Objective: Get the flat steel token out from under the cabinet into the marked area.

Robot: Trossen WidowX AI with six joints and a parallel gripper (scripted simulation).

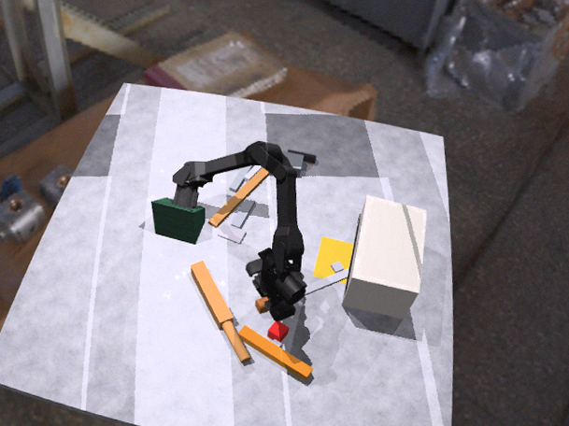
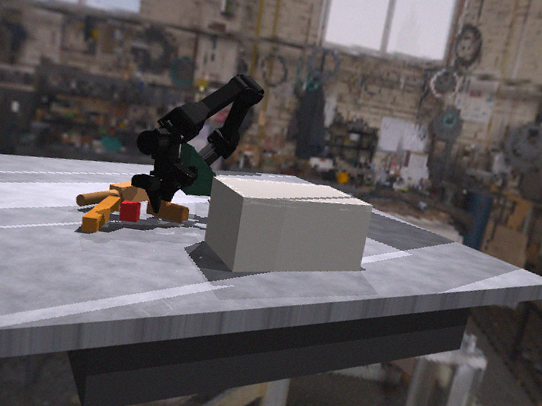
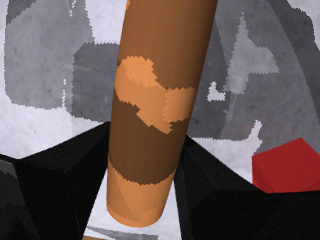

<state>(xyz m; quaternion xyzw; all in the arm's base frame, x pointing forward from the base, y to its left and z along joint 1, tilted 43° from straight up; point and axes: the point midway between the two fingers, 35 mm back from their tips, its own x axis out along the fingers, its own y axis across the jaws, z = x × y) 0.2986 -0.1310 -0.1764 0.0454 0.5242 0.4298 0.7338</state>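
My gripper tip is now 110 mm past the orange paddle, 80 mm to the left of it and 20 mm below it. Round my gripper tip: small grey piece (40 mm ahead, 120 mm to the right); red cube (40 mm ahead, 90 mm to the right, 10 mm above); orange bar (40 mm ahead, 150 mm to the right, 10 mm above).
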